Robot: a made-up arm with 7 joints.
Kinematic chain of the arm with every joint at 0, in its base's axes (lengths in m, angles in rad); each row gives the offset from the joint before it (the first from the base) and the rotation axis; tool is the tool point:
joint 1: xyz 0 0 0.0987 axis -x
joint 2: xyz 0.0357 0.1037 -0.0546 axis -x
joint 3: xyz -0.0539 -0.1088 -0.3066 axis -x
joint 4: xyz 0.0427 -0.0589 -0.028 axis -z
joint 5: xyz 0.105 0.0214 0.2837 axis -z
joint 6: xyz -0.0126 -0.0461 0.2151 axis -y
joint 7: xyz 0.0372 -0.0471 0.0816 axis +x
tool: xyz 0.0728 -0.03 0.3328
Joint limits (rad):
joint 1: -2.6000..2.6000
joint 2: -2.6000..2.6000
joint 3: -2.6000..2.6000
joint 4: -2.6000..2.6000
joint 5: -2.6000..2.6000
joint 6: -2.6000..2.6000
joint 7: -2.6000..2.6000
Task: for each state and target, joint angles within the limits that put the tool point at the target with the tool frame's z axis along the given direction. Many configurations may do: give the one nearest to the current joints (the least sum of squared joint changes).
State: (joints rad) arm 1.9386 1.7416 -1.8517 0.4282 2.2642 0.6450 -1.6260
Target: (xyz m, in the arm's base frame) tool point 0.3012 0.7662 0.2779 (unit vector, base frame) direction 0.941 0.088 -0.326
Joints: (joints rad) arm 1.7964 1.6658 -2.1437 -0.6972 1.9293 0.9913 -1.5638
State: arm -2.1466 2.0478 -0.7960 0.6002 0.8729 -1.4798 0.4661
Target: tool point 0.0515 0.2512 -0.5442 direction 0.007 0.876 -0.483
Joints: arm -2.6000 1.6178 -1.3299 0.0121 0.6705 -2.0586 0.8194
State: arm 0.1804 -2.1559 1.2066 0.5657 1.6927 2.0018 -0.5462
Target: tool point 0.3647 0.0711 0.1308 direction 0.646 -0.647 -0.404
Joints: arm 0.5238 -1.9066 1.2135 1.3772 1.2061 2.6000 -1.2264
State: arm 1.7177 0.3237 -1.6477 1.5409 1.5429 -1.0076 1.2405
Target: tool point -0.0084 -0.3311 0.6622 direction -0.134 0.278 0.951
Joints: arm 0.9360 -0.0177 -1.2062 1.6163 2.2693 -0.5064 0.3090
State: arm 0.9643 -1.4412 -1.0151 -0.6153 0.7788 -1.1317 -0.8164
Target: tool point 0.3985 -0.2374 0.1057 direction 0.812 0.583 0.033
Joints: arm 1.4256 -0.9559 -0.6240 -0.7385 1.0787 -1.6702 -0.9590
